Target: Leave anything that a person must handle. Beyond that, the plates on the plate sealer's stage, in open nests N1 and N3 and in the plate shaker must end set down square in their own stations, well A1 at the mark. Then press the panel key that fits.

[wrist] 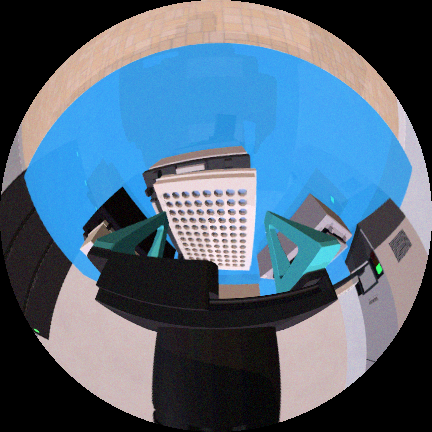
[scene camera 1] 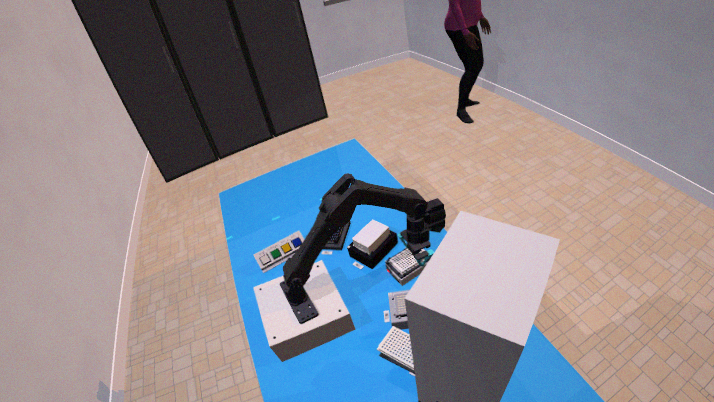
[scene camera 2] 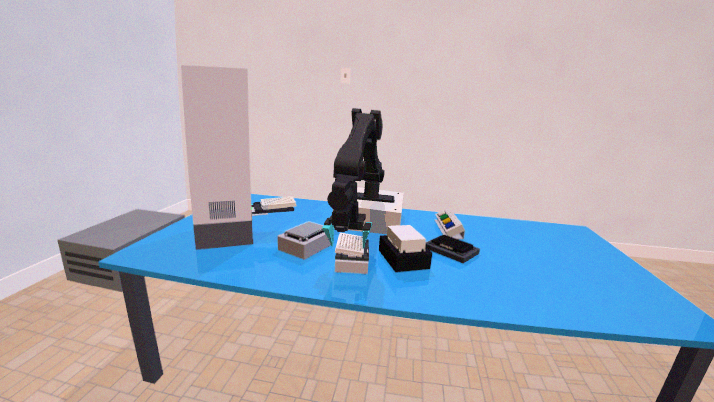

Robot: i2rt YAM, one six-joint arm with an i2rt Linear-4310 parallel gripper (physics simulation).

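Observation:
My gripper [scene camera 1: 416, 248] [scene camera 2: 348, 234] [wrist: 215, 216] is open, its teal fingers on either side of a white many-welled plate [scene camera 1: 403, 262] [scene camera 2: 350, 243] [wrist: 205, 200]. This plate lies on a dark-topped pale station and looks slightly askew to it in the wrist view. A white block-like plate [scene camera 1: 371, 235] [scene camera 2: 406, 237] stands on a black station [scene camera 2: 411, 261]. A grey station [scene camera 2: 300, 247] bears a grey-topped plate [scene camera 2: 306, 230]. Another white plate [scene camera 1: 396, 344] [scene camera 2: 278, 202] rests on a dark nest. The key panel [scene camera 1: 265, 269] [scene camera 2: 456, 231] has white, green, yellow and blue keys. Well A1 marks are too small to tell.
A tall pale machine [scene camera 1: 480, 280] [scene camera 2: 218, 145] stands beside the stations and hides part of them in scene camera 1. A flat black unit [scene camera 1: 336, 240] [scene camera 2: 452, 248] lies near the panel. A person [scene camera 1: 467, 50] stands away from the table, near the wall.

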